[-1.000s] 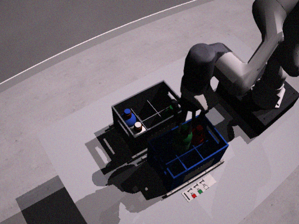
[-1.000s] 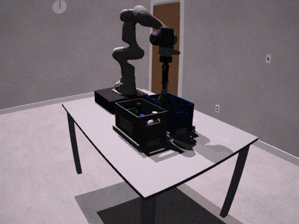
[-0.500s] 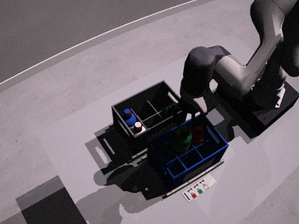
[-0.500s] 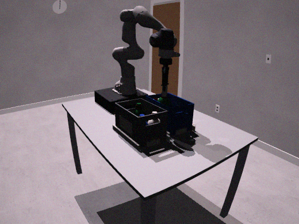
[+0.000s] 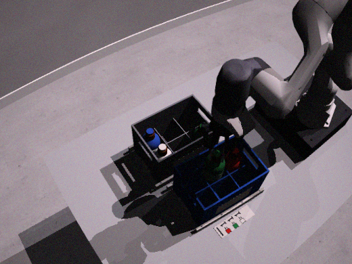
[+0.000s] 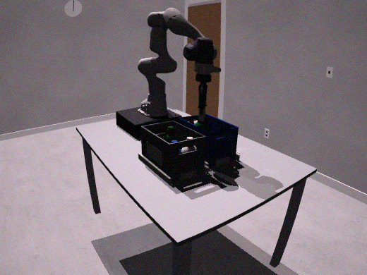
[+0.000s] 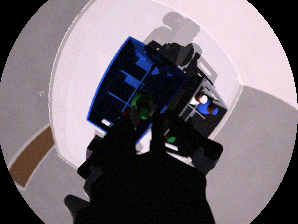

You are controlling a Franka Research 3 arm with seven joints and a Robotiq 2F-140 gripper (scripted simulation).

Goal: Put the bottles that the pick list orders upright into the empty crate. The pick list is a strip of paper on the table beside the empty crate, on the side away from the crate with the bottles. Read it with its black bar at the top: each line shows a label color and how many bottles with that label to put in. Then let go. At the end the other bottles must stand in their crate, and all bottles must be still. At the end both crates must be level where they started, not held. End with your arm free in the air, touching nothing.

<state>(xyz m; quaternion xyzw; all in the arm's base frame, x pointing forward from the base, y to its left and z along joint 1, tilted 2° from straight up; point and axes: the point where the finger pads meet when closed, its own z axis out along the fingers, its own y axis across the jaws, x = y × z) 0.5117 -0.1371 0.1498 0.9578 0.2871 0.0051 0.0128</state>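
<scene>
My hand is 140 mm above the blue crate, 40 mm to the right of it and 10 mm short of it. Also, from my hand: black crate: 190 mm to the right, 140 mm below, 10 mm behind; then white-labelled bottle: 170 mm to the right, 140 mm below, 80 mm ahead; then red-label bottle: 140 mm below, 90 mm behind, 20 mm to the left.
</scene>
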